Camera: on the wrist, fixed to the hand. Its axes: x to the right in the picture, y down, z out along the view.
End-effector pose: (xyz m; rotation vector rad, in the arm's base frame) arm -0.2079 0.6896 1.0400 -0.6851 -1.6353 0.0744
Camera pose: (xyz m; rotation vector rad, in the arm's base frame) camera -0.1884 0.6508 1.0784 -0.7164 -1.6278 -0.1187
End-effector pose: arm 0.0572 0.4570 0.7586 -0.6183 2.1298 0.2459
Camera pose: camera 0.0434 0.4022 0.7712 -0.8021 2.1434 0.3361
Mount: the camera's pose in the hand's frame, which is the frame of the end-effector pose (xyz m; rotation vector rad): 0.0153 -0.0405 -0.0385 -0.1390 0.0523 -0.0849
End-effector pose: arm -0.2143 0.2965 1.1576 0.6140 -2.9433 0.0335
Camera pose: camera -0.2071 0.2552 1.1976 0.7048 -2.8362 -0.1597
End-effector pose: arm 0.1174 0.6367 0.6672 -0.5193 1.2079 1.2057
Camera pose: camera 0.1359 0.5969 0.6293 -0.7027 1.1397 1.2152
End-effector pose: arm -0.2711 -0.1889 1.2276 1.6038 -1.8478 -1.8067
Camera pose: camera -0.2280 -0.2148 1.1989 1.6853 -1.6171 -1.8624
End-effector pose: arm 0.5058 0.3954 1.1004 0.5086 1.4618 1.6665
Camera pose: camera 0.4809 0.3829 1.0496 0.3244 1.3738 1.7105
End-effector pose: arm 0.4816 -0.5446 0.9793 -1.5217 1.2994 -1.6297
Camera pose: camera 0.4503 -0.5323 1.0265 -1.6465 1.4198 -1.6721
